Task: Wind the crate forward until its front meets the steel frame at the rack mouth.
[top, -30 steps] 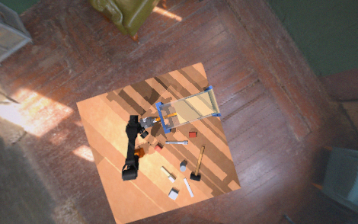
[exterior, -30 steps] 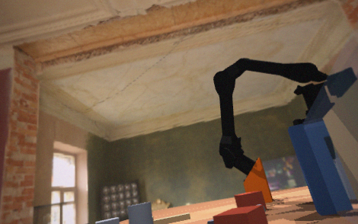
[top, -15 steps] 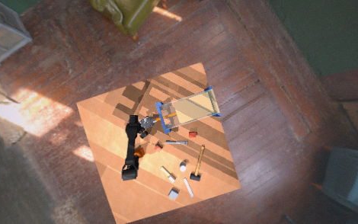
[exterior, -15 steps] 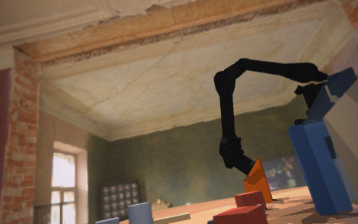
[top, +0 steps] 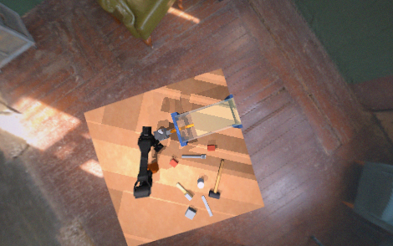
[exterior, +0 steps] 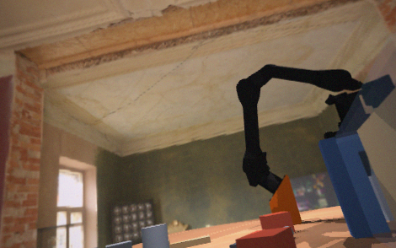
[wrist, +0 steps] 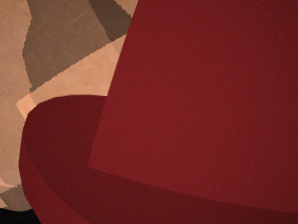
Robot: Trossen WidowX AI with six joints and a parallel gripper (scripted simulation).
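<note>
My gripper tip is now 2 cm below the winch handle, 2 cm past it and 1 cm to the left of it. From my gripper tip the other things lie so: grey hand winch 6 cm below, 3 cm ahead, 1 cm to the left; red knob 5 cm behind, 5 cm above, 3 cm to the right; clear-panelled guard cubby 44 cm ahead, 4 cm to the left, 3 cm above.
</note>
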